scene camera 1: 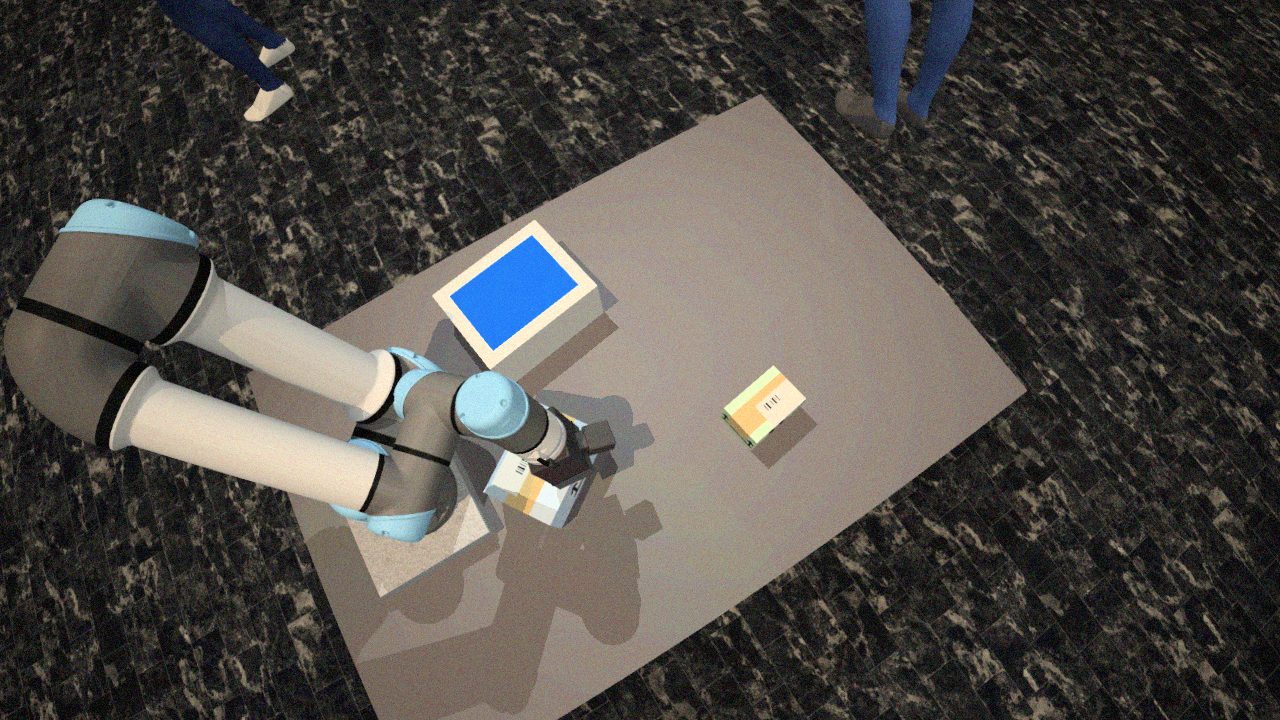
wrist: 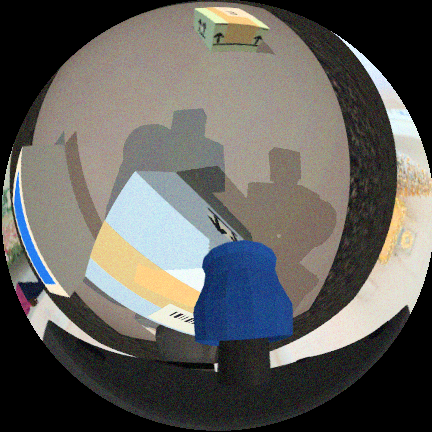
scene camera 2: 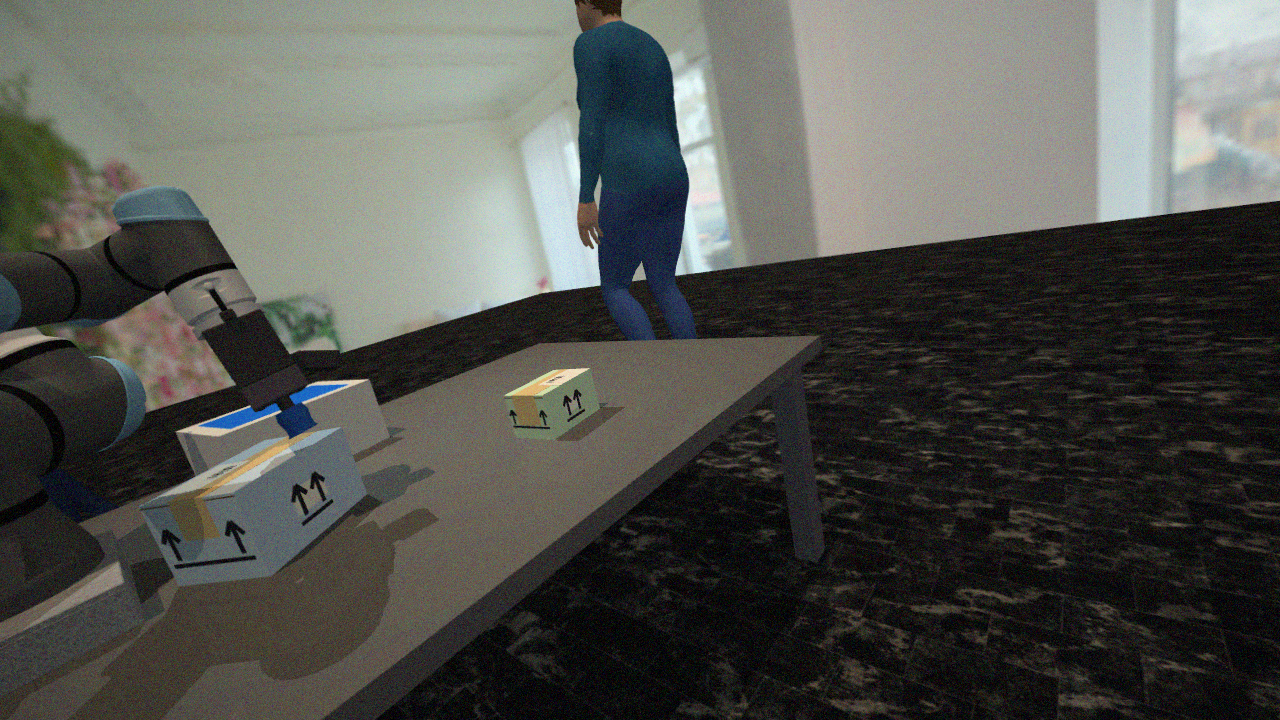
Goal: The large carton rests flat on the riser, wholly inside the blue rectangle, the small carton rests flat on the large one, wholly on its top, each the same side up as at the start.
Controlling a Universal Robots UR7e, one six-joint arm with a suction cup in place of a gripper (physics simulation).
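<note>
The large carton, pale blue with an orange tape band, stands on the table beside the arm's base, its arrows pointing up in the scene camera 2 view. The small carton, light green, rests on the table with its arrows up. The white riser bears the blue rectangle, which is bare. My gripper's blue suction cup is open, at the large carton's top near one edge; whether it touches is unclear. The arm hides the cup in the scene camera 1 view.
The arm's base stands on a light plinth close beside the large carton. The riser stands near the table's long back edge in the scene camera 1 view. Two people stand on the floor beyond the table; their legs show in that view.
</note>
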